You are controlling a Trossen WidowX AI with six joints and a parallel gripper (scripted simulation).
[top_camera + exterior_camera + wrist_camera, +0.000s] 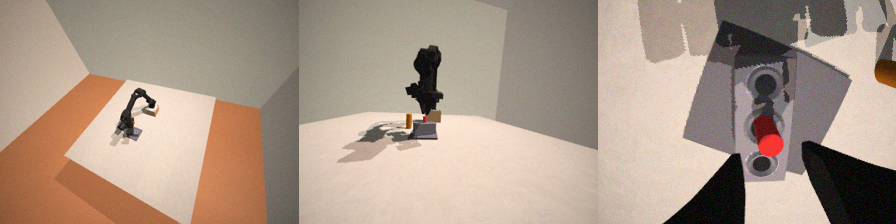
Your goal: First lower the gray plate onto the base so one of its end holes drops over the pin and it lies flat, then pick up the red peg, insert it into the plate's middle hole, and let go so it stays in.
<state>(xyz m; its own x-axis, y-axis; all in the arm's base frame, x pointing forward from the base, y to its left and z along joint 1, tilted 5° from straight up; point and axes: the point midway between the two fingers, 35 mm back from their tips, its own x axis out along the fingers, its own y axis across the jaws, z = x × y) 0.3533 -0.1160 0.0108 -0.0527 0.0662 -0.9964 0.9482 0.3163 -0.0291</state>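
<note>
The red peg is 5 cm below my gripper tip. The rest, counted from my gripper tip: base 1 cm behind, 2 cm to the left, 9 cm below; orange cylinder 14 cm behind, 6 cm to the right, 6 cm below; gray plate 5 cm below.
</note>
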